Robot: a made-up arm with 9 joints.
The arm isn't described. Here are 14 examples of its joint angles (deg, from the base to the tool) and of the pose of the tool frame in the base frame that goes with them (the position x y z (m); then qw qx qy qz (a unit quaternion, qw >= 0)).
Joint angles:
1: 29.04 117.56 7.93 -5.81 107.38 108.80 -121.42 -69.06 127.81
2: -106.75 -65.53 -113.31 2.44 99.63 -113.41 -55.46 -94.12 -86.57
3: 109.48 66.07 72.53 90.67 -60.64 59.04 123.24 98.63 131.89
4: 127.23 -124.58 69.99 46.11 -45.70 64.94 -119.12 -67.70 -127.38
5: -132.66 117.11 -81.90 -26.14 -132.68 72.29 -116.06 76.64 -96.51
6: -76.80 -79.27 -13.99 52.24 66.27 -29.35 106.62 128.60 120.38
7: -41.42 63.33 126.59 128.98 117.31 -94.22 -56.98 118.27 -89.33
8: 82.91 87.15 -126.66 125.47 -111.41 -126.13 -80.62 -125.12 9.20
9: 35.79 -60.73 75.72 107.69 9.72 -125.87 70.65 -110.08 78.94
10: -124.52 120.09 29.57 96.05 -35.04 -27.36 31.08 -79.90 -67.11
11: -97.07 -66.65 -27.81 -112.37 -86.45 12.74 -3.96 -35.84 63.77
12: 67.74 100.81 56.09 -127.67 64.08 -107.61 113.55 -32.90 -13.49
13: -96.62 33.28 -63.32 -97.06 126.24 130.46 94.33 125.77 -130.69
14: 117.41 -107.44 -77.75 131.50 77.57 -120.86 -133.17 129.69 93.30
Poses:
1: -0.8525 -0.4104 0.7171 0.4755 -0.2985 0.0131 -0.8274
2: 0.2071 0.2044 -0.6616 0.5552 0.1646 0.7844 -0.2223
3: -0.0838 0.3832 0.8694 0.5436 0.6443 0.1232 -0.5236
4: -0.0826 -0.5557 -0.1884 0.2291 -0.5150 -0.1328 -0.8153
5: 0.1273 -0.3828 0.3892 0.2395 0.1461 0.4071 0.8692
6: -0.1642 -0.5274 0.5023 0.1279 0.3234 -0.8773 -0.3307
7: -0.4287 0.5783 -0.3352 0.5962 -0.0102 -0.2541 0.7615
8: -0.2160 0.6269 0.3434 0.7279 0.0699 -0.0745 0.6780
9: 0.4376 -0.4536 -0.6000 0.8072 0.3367 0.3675 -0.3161
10: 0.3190 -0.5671 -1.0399 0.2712 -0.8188 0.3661 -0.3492
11: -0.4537 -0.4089 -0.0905 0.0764 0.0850 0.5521 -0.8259
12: 0.4350 -0.0232 0.9384 0.0593 0.5997 0.6396 0.4773
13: 0.6106 -0.1997 -0.4241 0.3112 0.1787 0.7819 -0.5097
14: 0.1691 -0.3346 1.1456 0.5308 -0.6462 -0.4143 0.3593
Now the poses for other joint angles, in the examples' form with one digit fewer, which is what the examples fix.
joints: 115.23 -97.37 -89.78 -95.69 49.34 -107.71 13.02 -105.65 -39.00
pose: -0.554 0.143 0.638 0.040 0.546 -0.784 0.293
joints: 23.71 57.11 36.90 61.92 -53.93 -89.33 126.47 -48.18 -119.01
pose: -0.937 0.301 0.410 0.743 -0.342 -0.280 0.503
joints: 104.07 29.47 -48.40 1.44 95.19 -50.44 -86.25 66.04 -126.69
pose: 0.441 0.201 0.378 0.902 -0.353 -0.060 0.242
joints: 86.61 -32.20 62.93 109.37 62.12 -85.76 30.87 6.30 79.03
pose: 0.114 -0.116 -0.713 0.116 0.767 -0.507 -0.375
